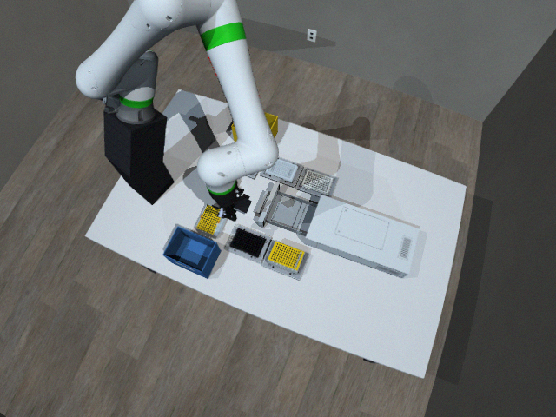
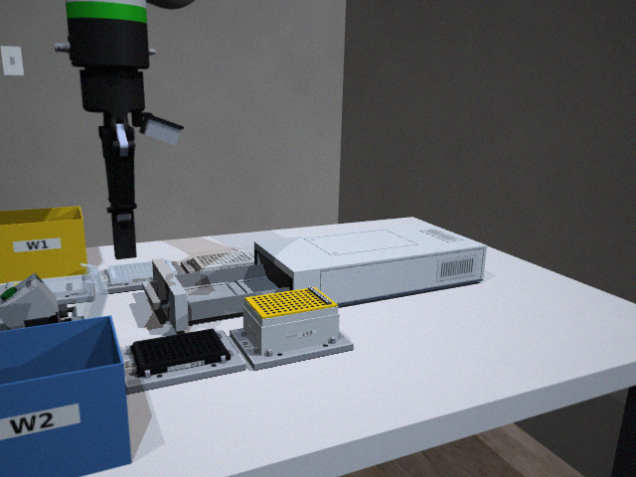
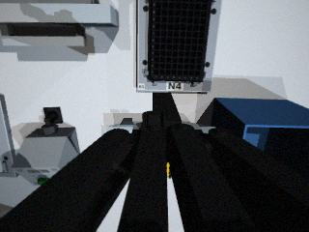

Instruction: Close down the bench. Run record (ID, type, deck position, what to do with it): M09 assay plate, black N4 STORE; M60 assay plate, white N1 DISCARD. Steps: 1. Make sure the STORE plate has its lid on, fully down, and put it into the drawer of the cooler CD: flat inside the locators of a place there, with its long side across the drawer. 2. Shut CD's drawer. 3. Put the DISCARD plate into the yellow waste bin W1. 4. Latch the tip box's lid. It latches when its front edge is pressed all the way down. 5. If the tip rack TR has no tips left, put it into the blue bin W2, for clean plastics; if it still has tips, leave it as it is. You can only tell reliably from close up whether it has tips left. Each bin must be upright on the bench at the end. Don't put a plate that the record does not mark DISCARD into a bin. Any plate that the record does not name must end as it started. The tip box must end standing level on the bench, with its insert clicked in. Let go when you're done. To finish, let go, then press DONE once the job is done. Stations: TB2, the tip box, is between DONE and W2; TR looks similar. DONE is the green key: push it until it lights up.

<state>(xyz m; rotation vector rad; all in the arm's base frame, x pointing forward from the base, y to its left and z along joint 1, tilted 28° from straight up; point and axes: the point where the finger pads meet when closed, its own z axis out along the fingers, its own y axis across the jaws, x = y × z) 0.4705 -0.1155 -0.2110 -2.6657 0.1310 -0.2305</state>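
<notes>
Right now the yellow insert is 12 cm behind my hand, 1 cm to the left of it and 14 cm below it. From my hand the other things lie so: blue bin W2: 13 cm behind, 15 cm to the right, 16 cm below; black plate: 6 cm ahead, 3 cm to the right, 17 cm below; yellow-topped tip rack TR: 22 cm ahead, 6 cm to the right, 14 cm below.
</notes>
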